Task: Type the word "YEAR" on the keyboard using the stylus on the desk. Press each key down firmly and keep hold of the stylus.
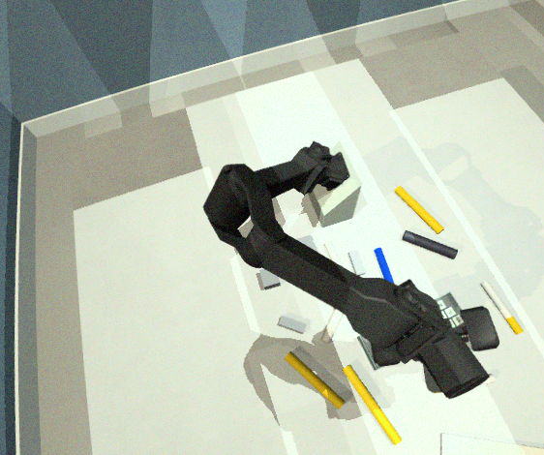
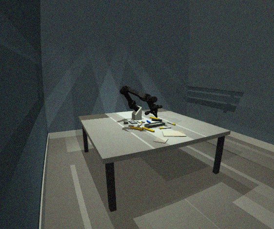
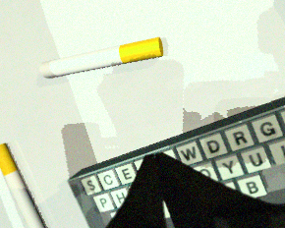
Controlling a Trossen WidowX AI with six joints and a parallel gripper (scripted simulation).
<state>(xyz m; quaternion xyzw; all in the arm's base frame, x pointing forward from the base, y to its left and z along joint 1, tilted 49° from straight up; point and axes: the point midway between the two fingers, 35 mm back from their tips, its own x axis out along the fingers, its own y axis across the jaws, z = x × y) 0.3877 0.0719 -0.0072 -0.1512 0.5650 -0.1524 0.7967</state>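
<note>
The blue pen is 160 mm behind my gripper tip and 90 mm below it. The rest, counted from my gripper tip: white stick: 110 mm behind, 150 mm to the right, 90 mm below; paper sheet: 250 mm ahead, 50 mm to the left, 100 mm below; dark grey rod: 220 mm behind, 110 mm to the left, 90 mm below.
</note>
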